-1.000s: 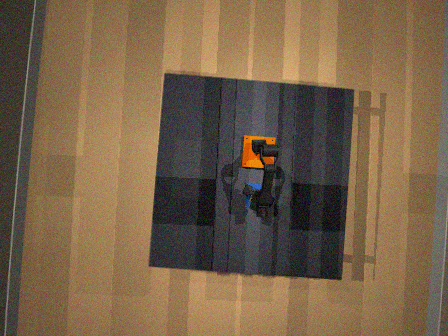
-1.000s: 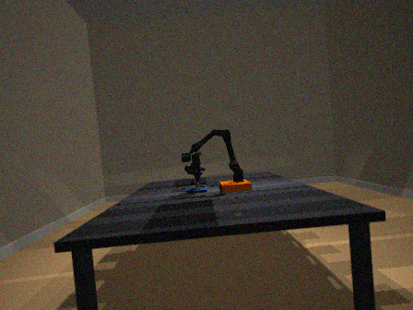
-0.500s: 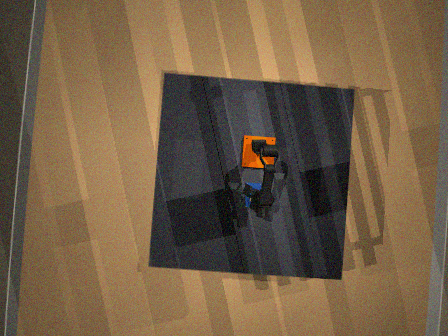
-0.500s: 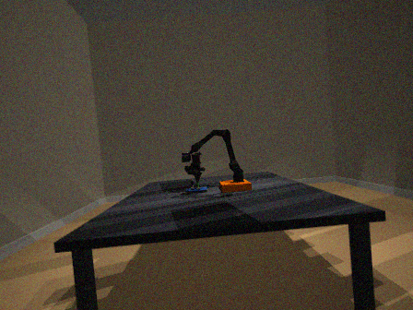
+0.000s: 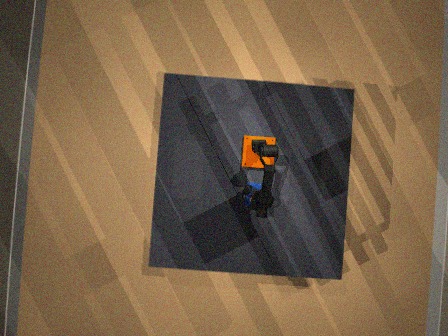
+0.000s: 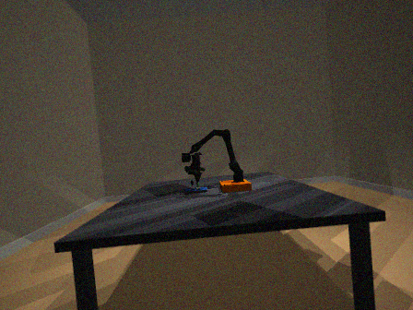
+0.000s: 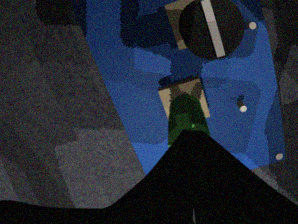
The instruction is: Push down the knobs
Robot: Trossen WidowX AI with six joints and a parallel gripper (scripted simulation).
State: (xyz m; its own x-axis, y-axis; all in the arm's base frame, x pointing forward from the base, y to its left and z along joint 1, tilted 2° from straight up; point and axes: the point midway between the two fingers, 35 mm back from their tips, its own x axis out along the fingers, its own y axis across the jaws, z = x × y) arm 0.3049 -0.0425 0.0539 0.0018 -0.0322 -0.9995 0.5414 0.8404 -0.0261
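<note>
Now: the green knob 1 cm below my gripper tip.
</note>
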